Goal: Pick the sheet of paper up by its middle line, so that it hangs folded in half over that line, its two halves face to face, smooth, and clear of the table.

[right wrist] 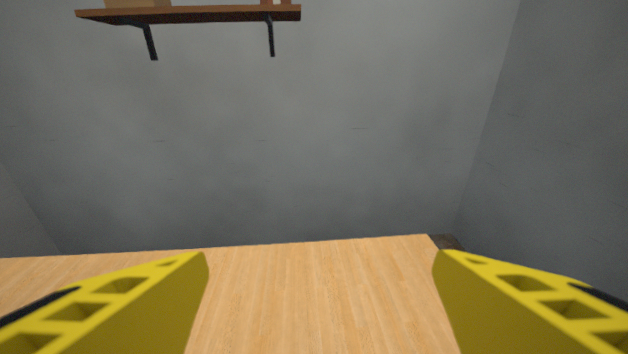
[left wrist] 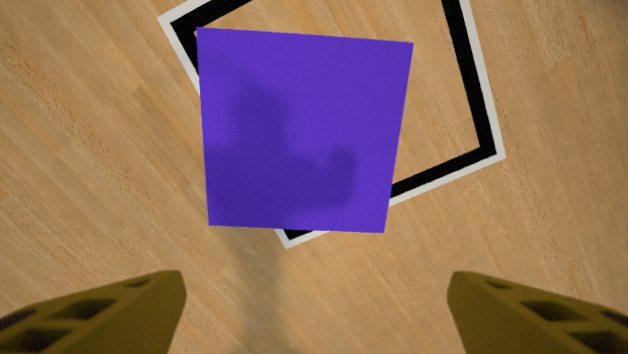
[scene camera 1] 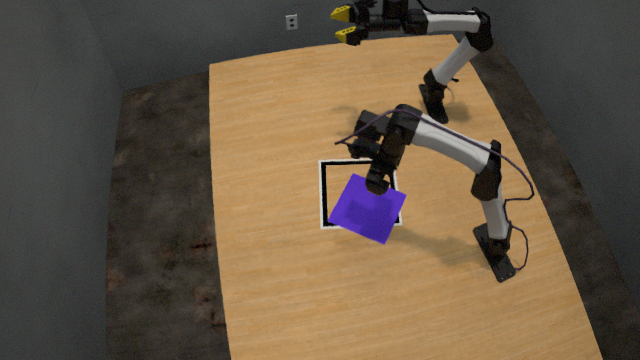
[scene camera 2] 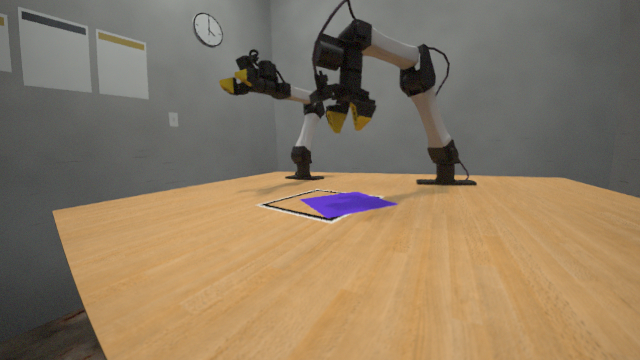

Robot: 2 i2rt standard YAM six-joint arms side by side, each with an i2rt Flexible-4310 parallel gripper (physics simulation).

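Observation:
A flat purple sheet of paper (scene camera 1: 367, 215) (scene camera 2: 347, 204) (left wrist: 305, 130) lies smooth on the table, turned at an angle over part of a black-and-white square outline (scene camera 1: 323, 195) (scene camera 2: 295, 214) (left wrist: 470, 75). My left gripper (scene camera 2: 349, 131) (left wrist: 316, 283) is open and empty and points down, high above the sheet; in scene camera 1 the arm's wrist hides its fingertips and part of the sheet's upper edge. The left arm's shadow falls on the sheet. My right gripper (scene camera 1: 336, 25) (scene camera 2: 231, 81) (right wrist: 319, 261) is open and empty, held level high up, away from the sheet.
The wooden table (scene camera 1: 280, 300) (scene camera 2: 450, 280) (right wrist: 320, 300) carries both arm bases, at the right in scene camera 1. The left forearm reaches across to above the outline. A grey wall (right wrist: 320, 125) with a shelf (right wrist: 200, 15) stands beyond the table in the right wrist view.

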